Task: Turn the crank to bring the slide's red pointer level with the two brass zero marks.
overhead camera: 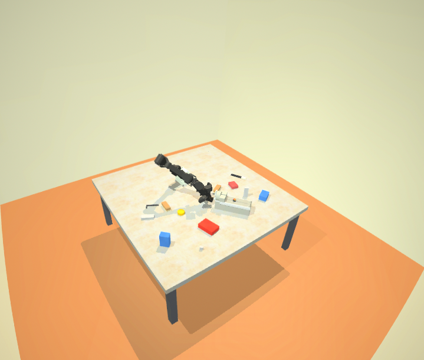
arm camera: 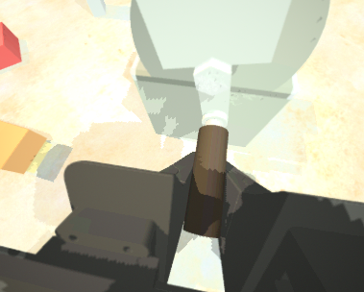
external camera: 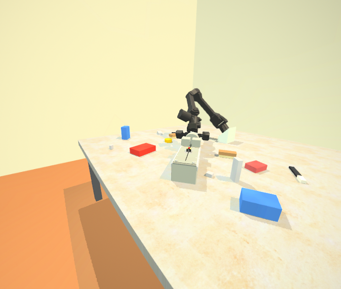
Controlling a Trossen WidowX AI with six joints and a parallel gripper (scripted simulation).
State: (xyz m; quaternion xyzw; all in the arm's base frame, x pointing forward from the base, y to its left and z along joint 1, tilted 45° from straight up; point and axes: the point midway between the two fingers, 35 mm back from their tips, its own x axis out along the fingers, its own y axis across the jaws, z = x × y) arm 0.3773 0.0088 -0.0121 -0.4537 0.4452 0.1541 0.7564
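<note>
Right now the crank is 40 mm above my gripper tip. Round my gripper tip: brown crank handle (30 mm above, 10 mm to the right, 10 mm behind); red pointer (120 mm ahead, 100 mm to the left, 50 mm above); yellow disc (250 mm to the right, 40 mm behind, 20 mm below).
</note>
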